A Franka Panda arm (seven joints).
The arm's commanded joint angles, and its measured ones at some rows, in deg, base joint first. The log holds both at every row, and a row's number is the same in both.
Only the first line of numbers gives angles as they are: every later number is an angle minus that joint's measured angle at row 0.
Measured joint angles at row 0: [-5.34 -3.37 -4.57 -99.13 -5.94 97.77 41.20]
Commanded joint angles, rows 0 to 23: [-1.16 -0.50 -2.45 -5.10 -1.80 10.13 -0.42]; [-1.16 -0.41 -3.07 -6.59 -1.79 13.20 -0.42]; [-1.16 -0.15 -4.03 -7.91 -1.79 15.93 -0.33]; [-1.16 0.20 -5.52 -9.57 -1.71 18.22 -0.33]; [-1.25 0.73 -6.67 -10.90 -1.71 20.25 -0.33]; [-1.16 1.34 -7.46 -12.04 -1.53 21.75 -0.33]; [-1.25 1.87 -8.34 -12.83 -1.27 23.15 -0.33]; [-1.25 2.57 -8.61 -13.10 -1.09 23.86 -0.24]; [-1.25 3.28 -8.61 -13.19 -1.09 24.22 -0.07]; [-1.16 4.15 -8.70 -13.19 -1.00 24.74 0.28]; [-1.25 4.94 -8.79 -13.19 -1.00 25.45 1.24]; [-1.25 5.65 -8.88 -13.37 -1.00 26.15 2.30]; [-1.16 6.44 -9.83 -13.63 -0.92 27.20 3.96]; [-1.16 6.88 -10.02 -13.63 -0.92 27.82 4.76]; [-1.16 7.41 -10.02 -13.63 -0.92 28.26 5.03]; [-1.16 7.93 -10.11 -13.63 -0.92 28.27 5.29]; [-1.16 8.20 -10.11 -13.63 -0.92 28.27 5.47]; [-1.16 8.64 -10.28 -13.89 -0.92 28.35 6.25]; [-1.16 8.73 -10.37 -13.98 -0.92 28.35 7.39]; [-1.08 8.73 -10.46 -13.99 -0.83 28.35 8.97]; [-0.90 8.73 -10.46 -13.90 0.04 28.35 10.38]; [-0.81 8.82 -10.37 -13.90 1.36 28.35 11.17]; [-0.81 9.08 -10.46 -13.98 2.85 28.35 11.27]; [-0.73 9.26 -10.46 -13.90 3.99 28.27 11.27]
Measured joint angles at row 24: [-1.18 8.90 -10.17 -13.56 0.72 27.12 9.81]
